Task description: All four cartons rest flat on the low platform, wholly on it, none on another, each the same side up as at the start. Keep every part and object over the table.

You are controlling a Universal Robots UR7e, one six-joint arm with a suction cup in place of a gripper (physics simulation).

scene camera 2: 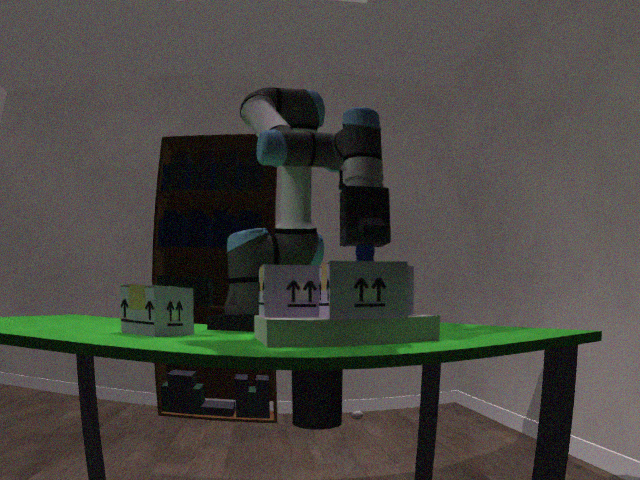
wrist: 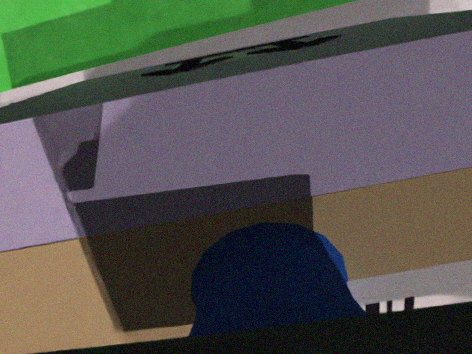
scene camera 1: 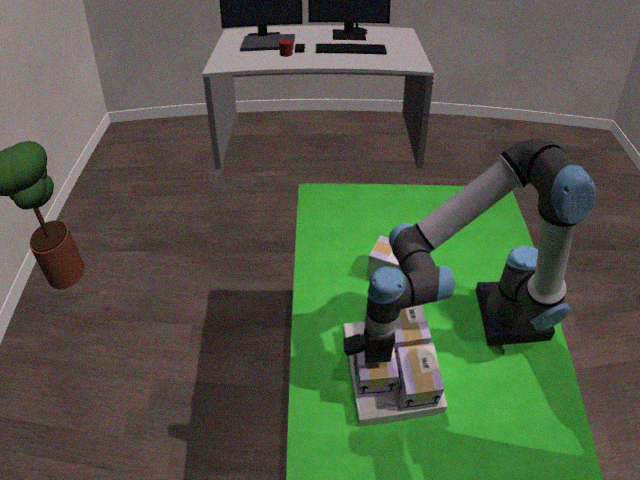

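Seen in the pictures: end effector, tool point: [scene camera 2: 365, 270] [wrist: 263, 253]; arm's base, origin of the base link: [scene camera 2: 251, 314] [scene camera 1: 508, 307].
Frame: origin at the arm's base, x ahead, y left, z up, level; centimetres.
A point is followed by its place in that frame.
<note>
The suction gripper [scene camera 2: 364, 253] [wrist: 272, 270] points down, its blue cup pressed on the top of a lilac carton with a tan band [scene camera 1: 377, 381] {x 47.2, y 24.7, z 9.1 cm} [scene camera 2: 369, 289] {x 51.5, y 17.3, z 5.5 cm} [wrist: 260, 120] {x 50.7, y 17.4, z 10.5 cm}. That carton sits flat on the low platform [scene camera 1: 377, 406] {x 46.8, y 27.8, z 0.4 cm} [scene camera 2: 351, 332] {x 52.3, y 13.8, z -2.0 cm}, arrows up. A second carton [scene camera 1: 419, 374] {x 36.6, y 24.9, z 10.5 cm} sits beside it on the platform, on the robot's side. A third carton [scene camera 1: 412, 330] {x 35.9, y 11.0, z 10.5 cm} [scene camera 2: 291, 290] {x 41.2, y 5.1, z 5.6 cm} sits behind the second in scene camera 1. The fourth carton [scene camera 1: 382, 255] {x 38.3, y -21.5, z 5.7 cm} [scene camera 2: 156, 311] {x 41.8, y -21.6, z 0.6 cm} stands upright on the green table, off the platform. The gripper body hides part of the first carton's top.
The robot base [scene camera 1: 511, 315] {x 2.3, y 6.2, z 4.4 cm} stands on the green table [scene camera 1: 336, 217] {x 49.1, y -51.1, z -4.4 cm} [scene camera 2: 480, 343] {x 65.7, y 32.6, z -4.4 cm}, to the right of the platform in scene camera 1. The bent arm passes over the fourth carton in that view. A desk, a plant and a bookshelf stand away from the table.
</note>
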